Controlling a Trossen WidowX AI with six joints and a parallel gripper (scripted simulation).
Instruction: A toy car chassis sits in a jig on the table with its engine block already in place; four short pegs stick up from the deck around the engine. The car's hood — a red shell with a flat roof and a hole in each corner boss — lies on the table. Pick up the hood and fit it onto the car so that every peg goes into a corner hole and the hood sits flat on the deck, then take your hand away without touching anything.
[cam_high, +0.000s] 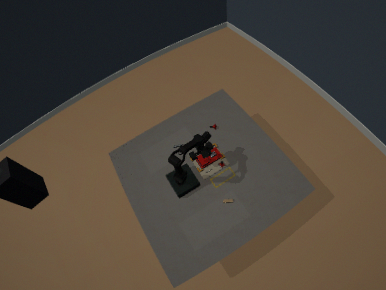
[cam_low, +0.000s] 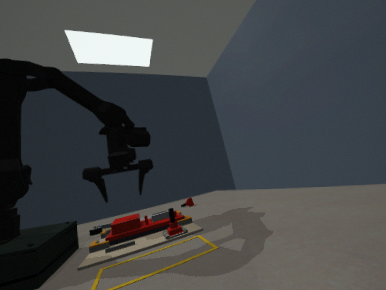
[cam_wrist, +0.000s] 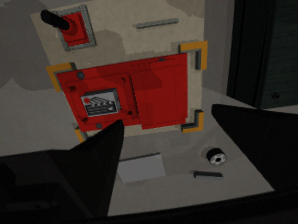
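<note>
Now: the red hood 60 mm below my gripper tip. Round my gripper tip: grey engine block (90 mm ahead, 10 mm to the right, 80 mm below); pale piece (80 mm behind, 380 mm to the right, 100 mm below); jig (50 mm ahead, 20 mm to the right, 90 mm below).
</note>
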